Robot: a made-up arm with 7 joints.
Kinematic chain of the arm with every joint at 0, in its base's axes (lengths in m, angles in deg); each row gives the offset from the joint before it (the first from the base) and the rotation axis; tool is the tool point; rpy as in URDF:
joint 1: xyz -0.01 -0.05 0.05 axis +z
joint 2: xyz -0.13 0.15 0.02 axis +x
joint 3: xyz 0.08 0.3 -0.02 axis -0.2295 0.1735 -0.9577
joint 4: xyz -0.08 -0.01 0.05 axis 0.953 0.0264 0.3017
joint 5: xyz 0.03 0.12 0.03 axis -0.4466 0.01 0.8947
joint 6: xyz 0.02 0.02 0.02 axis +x
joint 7: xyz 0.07 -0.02 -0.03 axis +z
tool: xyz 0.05 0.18 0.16 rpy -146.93 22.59 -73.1
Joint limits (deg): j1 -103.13..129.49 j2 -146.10..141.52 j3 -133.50..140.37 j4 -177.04..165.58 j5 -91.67..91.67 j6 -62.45..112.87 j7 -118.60..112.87
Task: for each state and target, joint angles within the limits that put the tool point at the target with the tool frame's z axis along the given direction. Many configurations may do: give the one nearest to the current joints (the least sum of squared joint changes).
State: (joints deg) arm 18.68 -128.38 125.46 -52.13 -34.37 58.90 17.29
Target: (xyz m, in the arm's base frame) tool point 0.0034 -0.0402 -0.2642 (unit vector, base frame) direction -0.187 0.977 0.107
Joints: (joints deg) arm 20.25 -146.10 131.51 -22.84 -28.40 101.20 -2.81
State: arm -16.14 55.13 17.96 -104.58 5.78 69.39 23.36
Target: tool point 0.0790 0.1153 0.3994 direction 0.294 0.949 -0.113
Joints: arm 10.68 92.23 38.04 -114.05 18.76 106.16 22.47
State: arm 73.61 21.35 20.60 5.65 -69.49 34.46 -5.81
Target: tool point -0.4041 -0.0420 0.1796 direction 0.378 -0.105 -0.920
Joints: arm 57.57 4.83 48.50 11.28 -91.67 11.03 -59.65
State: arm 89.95 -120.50 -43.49 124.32 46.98 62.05 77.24
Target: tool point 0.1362 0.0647 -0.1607 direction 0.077 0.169 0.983
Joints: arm 68.76 -123.82 -90.47 153.43 63.26 54.32 68.48
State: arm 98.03 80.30 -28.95 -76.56 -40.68 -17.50 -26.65
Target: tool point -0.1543 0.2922 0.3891 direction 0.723 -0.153 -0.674
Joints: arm 62.13 71.18 -8.90 -98.20 -27.77 -32.34 -27.97
